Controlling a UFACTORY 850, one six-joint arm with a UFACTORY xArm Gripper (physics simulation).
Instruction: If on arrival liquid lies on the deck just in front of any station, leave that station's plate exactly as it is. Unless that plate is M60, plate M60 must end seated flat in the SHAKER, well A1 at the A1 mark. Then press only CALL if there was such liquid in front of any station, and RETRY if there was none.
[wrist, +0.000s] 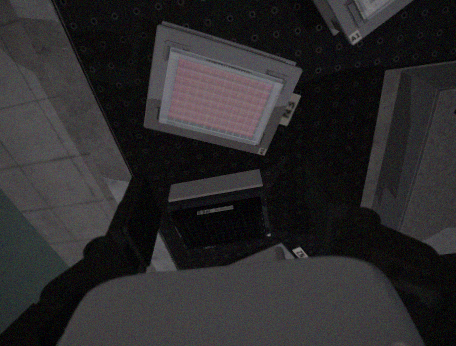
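Observation:
A plate with pink wells (217, 97) lies in a grey station (155, 82), turned askew at upper centre. A small A1 mark (262, 151) is at its lower right corner, and a sideways tag (290, 110), hard to read, sticks out at its right. Part of a second grey station (332, 12) with a pale plate (372, 6) and its own A1 mark (355, 36) shows at upper right. My gripper (228, 185) is open and empty, its dark fingers hard to see, below the pink plate. No M60 label, SHAKER label or button can be read. The picture is dim; I can make out no liquid.
A black open box (220, 225) with a light rear wall (216, 186) stands below the pink plate's station. A grey part with a small tag (300, 252) is partly hidden beneath my gripper body. A large grey tray (376, 140) is at right. The dark deck's edge runs down the left, beside pale tiled floor (45, 130).

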